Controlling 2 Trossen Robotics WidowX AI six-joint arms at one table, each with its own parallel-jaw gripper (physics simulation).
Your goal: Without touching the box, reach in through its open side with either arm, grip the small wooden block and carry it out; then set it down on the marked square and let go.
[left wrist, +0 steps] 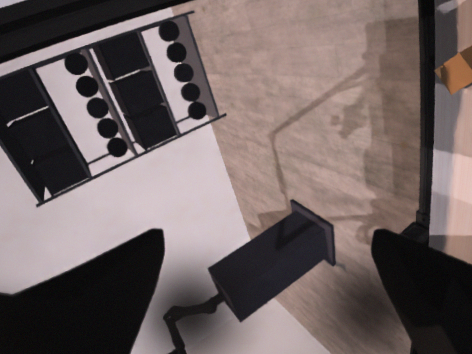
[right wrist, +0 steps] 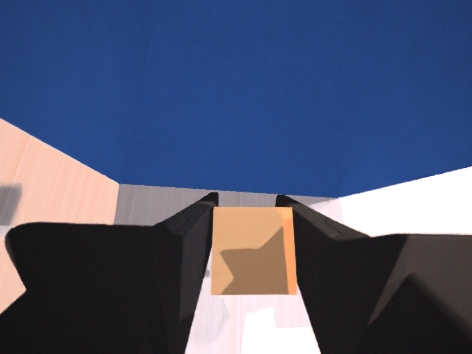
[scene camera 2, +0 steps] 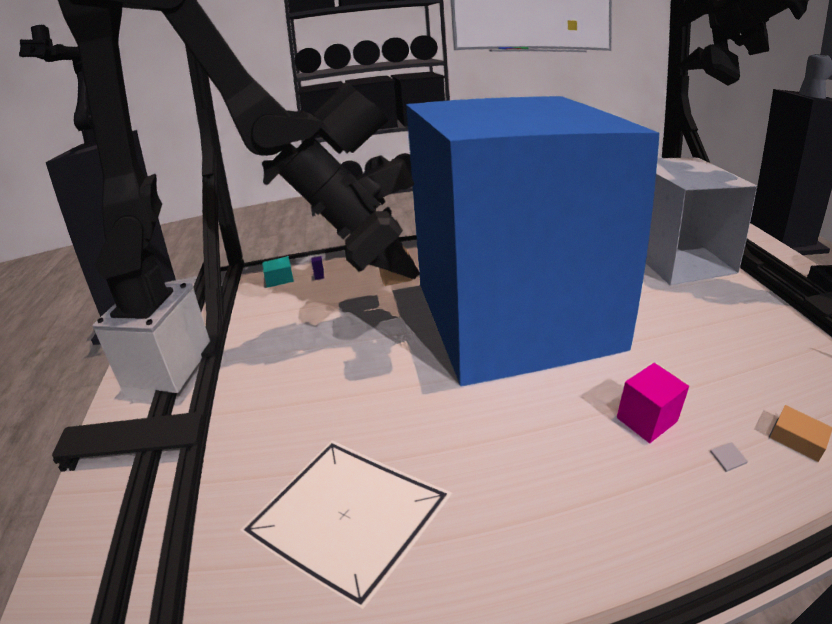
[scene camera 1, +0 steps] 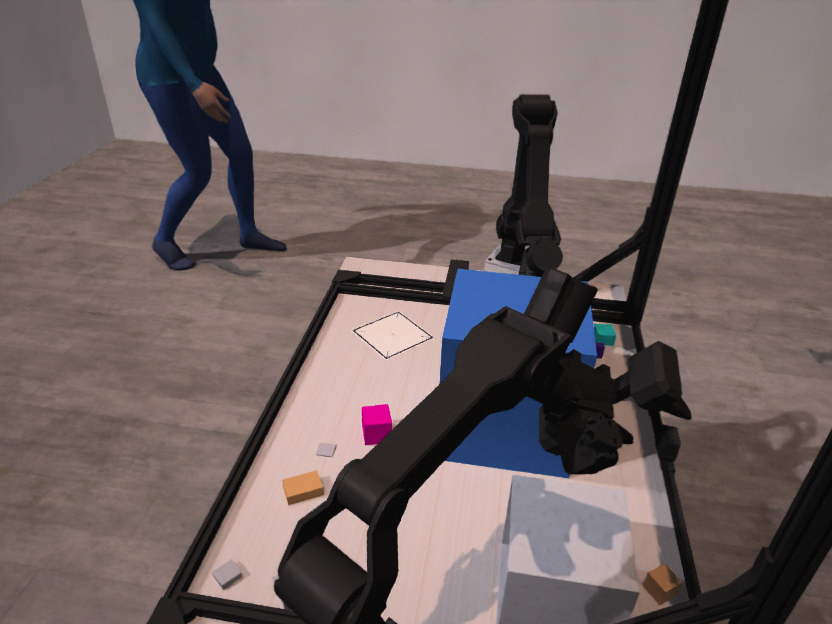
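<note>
The blue box [scene camera 1: 500, 429] [scene camera 2: 551, 248] [right wrist: 235, 90] stands on the table, its open side to the left in scene camera 2. The small wooden block [scene camera 2: 391, 276] [right wrist: 252, 250] is between the fingers of my right gripper [scene camera 2: 403, 272] [right wrist: 247, 200], which is shut on it, just outside the open side. The box hides this gripper in scene camera 1. The marked square [scene camera 1: 415, 324] [scene camera 2: 389, 468] lies flat with nothing on it. My left gripper [scene camera 1: 655, 423] [left wrist: 268, 240] is open and empty, high beyond the box from the square.
A grey open box [scene camera 1: 567, 523] [scene camera 2: 702, 173] stands beside the blue one. A magenta cube [scene camera 1: 376, 424] [scene camera 2: 651, 403], an orange block [scene camera 1: 302, 486] [scene camera 2: 801, 431] and a grey tile [scene camera 1: 325, 450] [scene camera 2: 729, 456] lie in front. A teal block [scene camera 1: 604, 333] [scene camera 2: 277, 272] lies near the back rail.
</note>
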